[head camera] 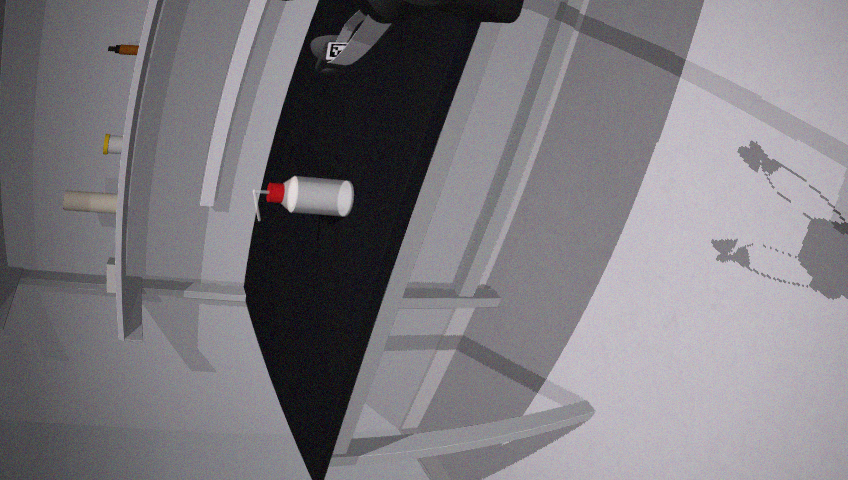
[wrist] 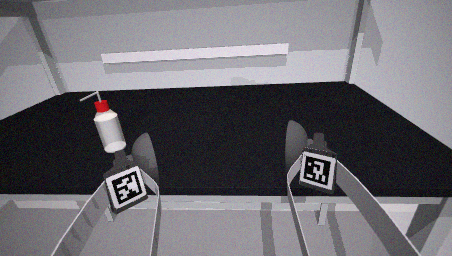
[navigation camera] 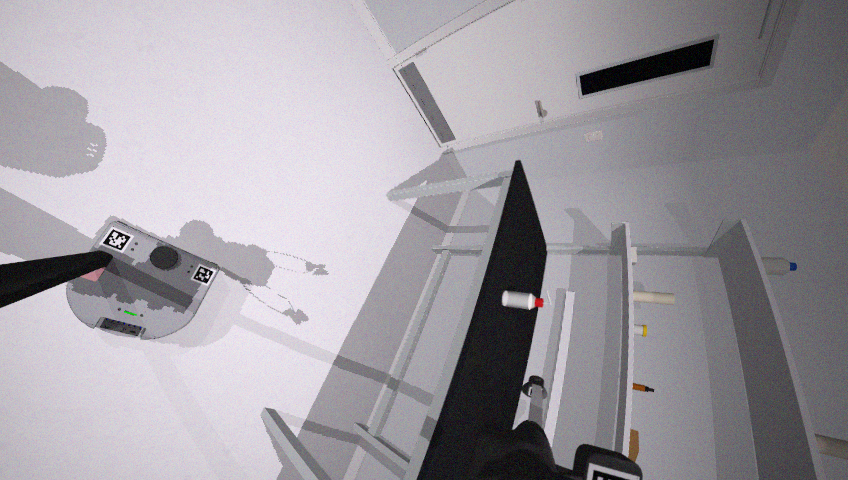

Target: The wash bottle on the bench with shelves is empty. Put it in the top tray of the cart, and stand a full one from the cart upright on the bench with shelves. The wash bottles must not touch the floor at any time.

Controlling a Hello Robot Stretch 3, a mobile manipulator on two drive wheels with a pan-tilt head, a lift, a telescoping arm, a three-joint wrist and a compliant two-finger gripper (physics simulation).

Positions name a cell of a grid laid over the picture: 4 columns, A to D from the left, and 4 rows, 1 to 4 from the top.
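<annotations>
A bench with shelves (navigation camera: C4) stands 92 cm from the lens. My gripper (navigation camera: C4) is nearer to the lens than the bench with shelves, at 48 cm from the lens.
</annotations>
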